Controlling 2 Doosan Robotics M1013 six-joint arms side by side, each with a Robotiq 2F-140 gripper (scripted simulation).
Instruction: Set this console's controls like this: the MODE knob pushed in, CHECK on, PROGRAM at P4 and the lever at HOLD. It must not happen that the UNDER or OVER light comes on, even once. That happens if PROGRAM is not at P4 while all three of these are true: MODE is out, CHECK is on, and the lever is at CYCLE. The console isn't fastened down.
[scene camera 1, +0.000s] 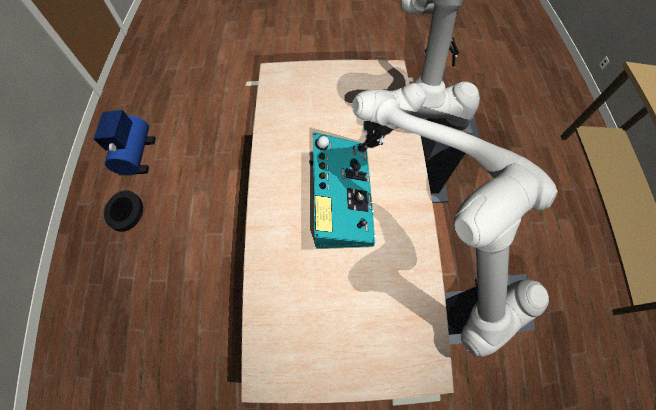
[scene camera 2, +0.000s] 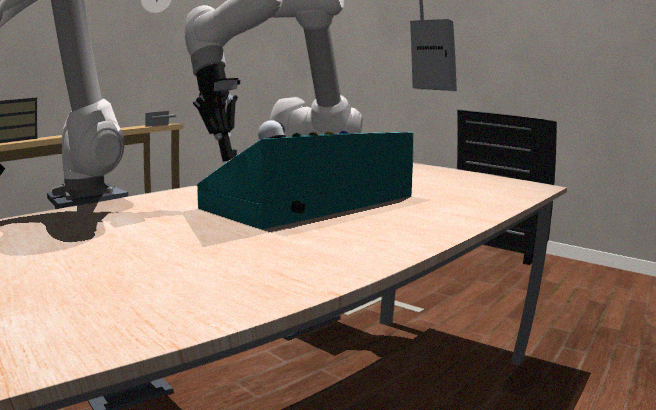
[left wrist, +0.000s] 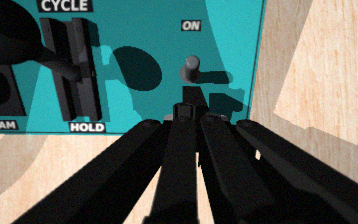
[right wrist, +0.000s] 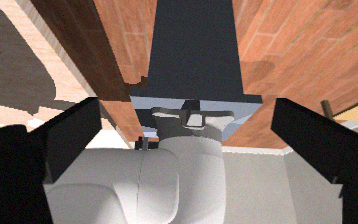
Path:
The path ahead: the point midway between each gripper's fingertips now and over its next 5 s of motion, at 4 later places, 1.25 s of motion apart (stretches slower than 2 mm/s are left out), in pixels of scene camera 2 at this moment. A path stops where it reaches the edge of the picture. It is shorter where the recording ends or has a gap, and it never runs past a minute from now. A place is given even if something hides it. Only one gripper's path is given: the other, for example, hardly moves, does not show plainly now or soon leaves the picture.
The left gripper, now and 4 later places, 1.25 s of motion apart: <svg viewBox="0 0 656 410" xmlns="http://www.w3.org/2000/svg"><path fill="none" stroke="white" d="M228 159L218 123L270 108L277 134L279 142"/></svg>

